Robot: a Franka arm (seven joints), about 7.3 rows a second.
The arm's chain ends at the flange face. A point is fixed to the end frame.
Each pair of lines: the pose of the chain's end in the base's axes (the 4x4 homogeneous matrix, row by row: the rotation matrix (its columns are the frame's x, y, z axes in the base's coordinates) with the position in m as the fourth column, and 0 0 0 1 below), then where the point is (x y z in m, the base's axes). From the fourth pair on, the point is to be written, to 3 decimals.
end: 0.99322 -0.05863 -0.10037 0.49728; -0.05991 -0.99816 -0.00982 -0.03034; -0.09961 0.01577 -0.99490 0.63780; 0 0 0 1
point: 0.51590 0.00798 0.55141
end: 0.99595 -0.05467 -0.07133 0.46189; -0.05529 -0.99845 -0.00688 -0.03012; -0.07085 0.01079 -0.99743 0.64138; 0 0 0 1
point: 0.48284 0.00857 0.55570
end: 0.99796 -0.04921 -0.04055 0.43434; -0.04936 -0.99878 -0.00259 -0.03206; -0.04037 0.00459 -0.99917 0.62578; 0 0 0 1
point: 0.45770 0.00715 0.54096
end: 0.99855 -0.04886 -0.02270 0.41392; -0.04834 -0.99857 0.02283 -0.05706; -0.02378 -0.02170 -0.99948 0.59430; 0 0 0 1
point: 0.439 -0.016 0.511
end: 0.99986 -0.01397 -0.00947 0.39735; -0.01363 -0.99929 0.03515 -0.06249; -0.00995 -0.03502 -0.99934 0.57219; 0 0 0 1
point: 0.422 -0.019 0.490
